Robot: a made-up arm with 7 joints.
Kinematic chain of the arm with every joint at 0, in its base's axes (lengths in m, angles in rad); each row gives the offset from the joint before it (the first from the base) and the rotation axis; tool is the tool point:
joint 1: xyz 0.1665 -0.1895 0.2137 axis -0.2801 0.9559 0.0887
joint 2: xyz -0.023 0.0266 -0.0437 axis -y
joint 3: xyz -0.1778 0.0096 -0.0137 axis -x
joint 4: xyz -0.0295 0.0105 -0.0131 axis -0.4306 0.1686 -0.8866
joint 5: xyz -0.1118 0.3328 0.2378 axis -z
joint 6: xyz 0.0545 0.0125 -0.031 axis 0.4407 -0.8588 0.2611
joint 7: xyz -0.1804 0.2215 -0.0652 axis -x
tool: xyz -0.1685 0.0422 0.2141
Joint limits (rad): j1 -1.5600..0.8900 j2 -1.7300..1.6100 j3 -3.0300..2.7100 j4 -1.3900..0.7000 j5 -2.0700..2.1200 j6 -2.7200..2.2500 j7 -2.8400..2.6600
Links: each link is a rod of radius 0.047 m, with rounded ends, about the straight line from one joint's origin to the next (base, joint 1, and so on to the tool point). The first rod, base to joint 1, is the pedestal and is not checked.
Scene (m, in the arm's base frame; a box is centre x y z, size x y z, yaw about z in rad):
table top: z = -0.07
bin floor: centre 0.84 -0.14 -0.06 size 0.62 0.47 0.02 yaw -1
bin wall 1: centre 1.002 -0.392 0.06 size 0.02 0.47 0.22 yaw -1
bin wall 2: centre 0.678 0.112 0.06 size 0.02 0.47 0.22 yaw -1
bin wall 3: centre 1.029 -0.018 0.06 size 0.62 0.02 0.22 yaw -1
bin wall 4: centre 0.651 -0.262 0.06 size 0.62 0.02 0.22 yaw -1
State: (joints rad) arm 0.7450 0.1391 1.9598 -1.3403 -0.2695 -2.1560 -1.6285
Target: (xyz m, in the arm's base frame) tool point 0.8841 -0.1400 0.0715
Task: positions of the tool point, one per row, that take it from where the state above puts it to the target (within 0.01 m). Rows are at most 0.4 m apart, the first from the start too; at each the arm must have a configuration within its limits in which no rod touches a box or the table.
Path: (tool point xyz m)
1: -0.4216 0.3649 0.7312
2: -0.0949 0.4044 0.8846
3: 0.2630 0.3895 0.8943
4: 0.5815 0.3171 0.7699
5: 0.8044 0.1935 0.5522
6: 0.9038 0.0340 0.2998
7: 0.8841 -0.1400 0.0715

